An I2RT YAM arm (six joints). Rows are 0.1 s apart.
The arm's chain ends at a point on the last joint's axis. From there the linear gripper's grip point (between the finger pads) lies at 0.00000 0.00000 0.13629 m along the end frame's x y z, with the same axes.
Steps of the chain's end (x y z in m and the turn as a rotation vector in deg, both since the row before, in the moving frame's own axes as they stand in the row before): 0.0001 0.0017 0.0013 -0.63 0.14 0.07; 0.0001 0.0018 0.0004 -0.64 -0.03 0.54; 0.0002 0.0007 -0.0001 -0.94 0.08 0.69; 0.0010 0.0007 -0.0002 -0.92 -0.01 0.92; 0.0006 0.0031 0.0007 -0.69 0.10 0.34; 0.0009 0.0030 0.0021 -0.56 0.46 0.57; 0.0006 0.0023 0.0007 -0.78 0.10 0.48; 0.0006 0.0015 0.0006 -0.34 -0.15 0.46; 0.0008 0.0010 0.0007 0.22 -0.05 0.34
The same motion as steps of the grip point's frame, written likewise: 0.0004 0.0032 0.0013 -0.63 0.14 0.07; 0.0000 0.0033 0.0004 -0.64 -0.03 0.54; 0.0004 0.0029 -0.0001 -0.94 0.08 0.69; 0.0010 0.0029 -0.0002 -0.92 -0.01 0.92; 0.0008 0.0047 0.0007 -0.69 0.10 0.34; 0.0020 0.0043 0.0021 -0.56 0.46 0.57; 0.0008 0.0042 0.0007 -0.78 0.10 0.48; 0.0002 0.0023 0.0006 -0.34 -0.15 0.46; 0.0007 0.0005 0.0007 0.22 -0.05 0.34
